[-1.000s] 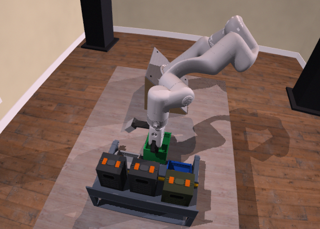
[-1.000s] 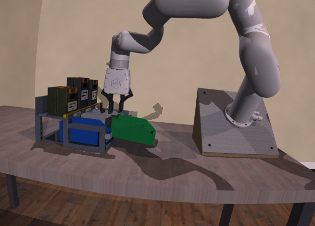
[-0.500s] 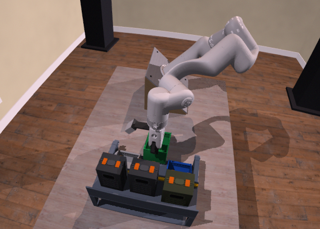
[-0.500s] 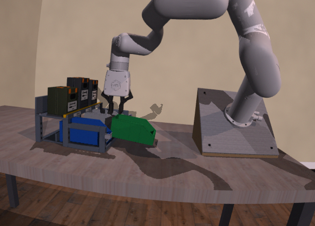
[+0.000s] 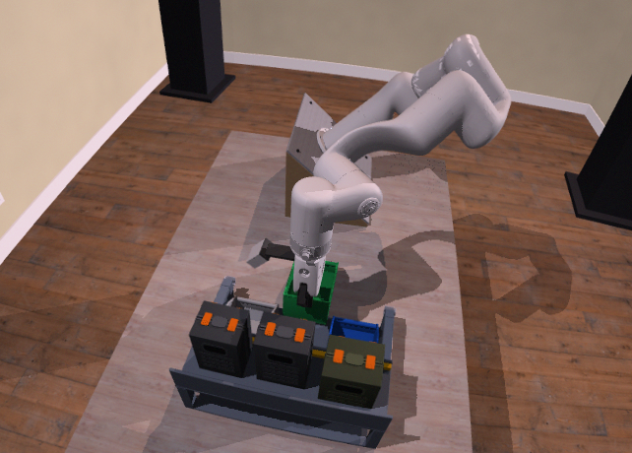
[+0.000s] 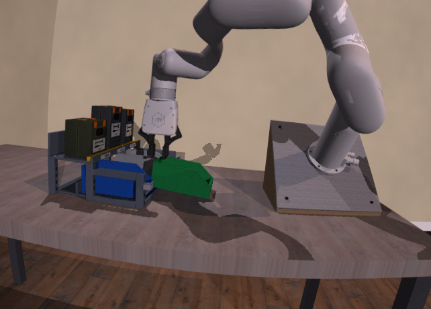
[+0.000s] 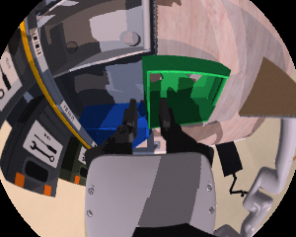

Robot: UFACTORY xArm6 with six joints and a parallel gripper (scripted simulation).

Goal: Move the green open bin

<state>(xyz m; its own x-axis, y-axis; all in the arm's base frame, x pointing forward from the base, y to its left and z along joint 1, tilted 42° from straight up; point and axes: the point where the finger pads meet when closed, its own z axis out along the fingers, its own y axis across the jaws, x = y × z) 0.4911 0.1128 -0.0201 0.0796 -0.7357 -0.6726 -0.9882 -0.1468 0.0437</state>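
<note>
My hand is 80 mm past the green open bin, 70 mm above it and 10 mm to the left of it. Also, from my hand: grey bin: 110 mm to the right, 90 mm ahead, 70 mm below; olive box: 170 mm ahead, 130 mm to the left, 40 mm above; blue bin: 120 mm to the left, 70 mm below, 70 mm ahead.
</note>
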